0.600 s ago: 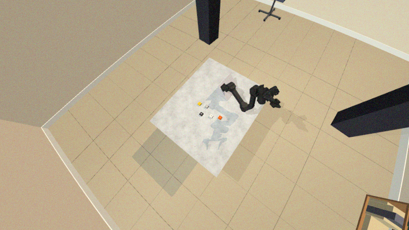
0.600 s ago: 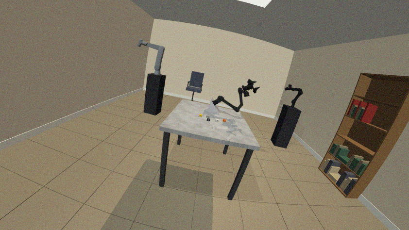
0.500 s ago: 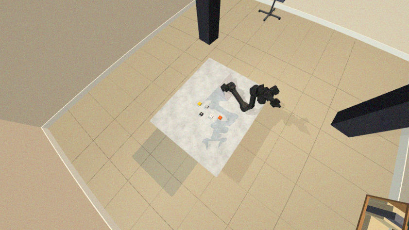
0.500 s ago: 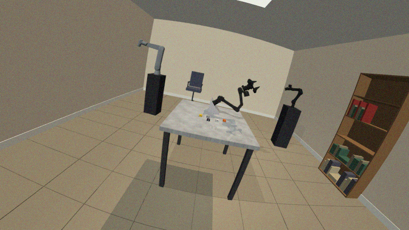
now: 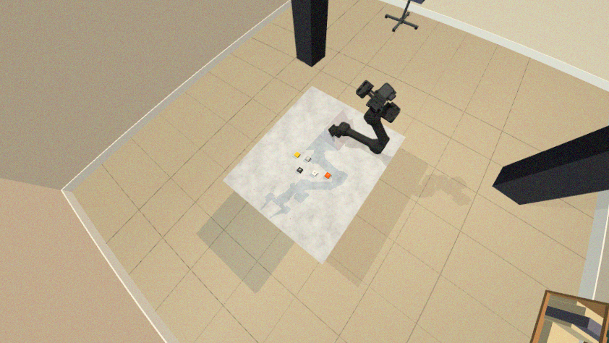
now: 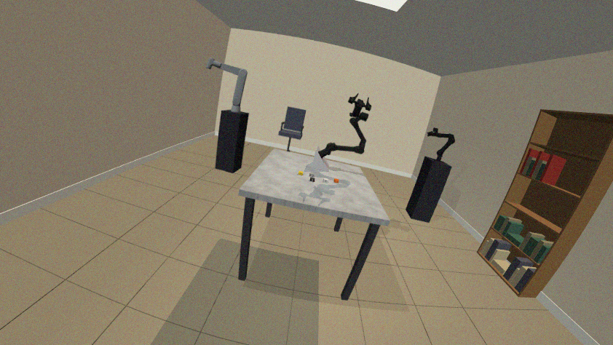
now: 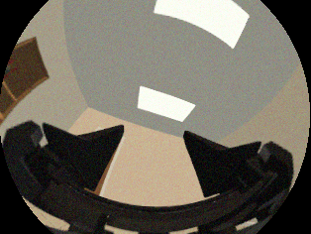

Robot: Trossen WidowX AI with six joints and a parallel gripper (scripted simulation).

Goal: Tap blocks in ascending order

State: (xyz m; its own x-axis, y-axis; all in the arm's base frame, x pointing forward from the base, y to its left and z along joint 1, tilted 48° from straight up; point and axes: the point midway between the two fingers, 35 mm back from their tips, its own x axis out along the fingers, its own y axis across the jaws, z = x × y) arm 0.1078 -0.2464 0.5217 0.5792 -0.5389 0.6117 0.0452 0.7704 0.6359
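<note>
Now: gripper tip 670 mm above the yellow block, 330 mm to the left of it and 170 mm short of it. From my gripper tip the other things lie so: white block (670 mm below, 200 mm ahead, 130 mm to the right); then orange block (670 mm below, 150 mm ahead, 50 mm to the right); then grey block (670 mm below, 240 mm to the right, 150 mm ahead).
</note>
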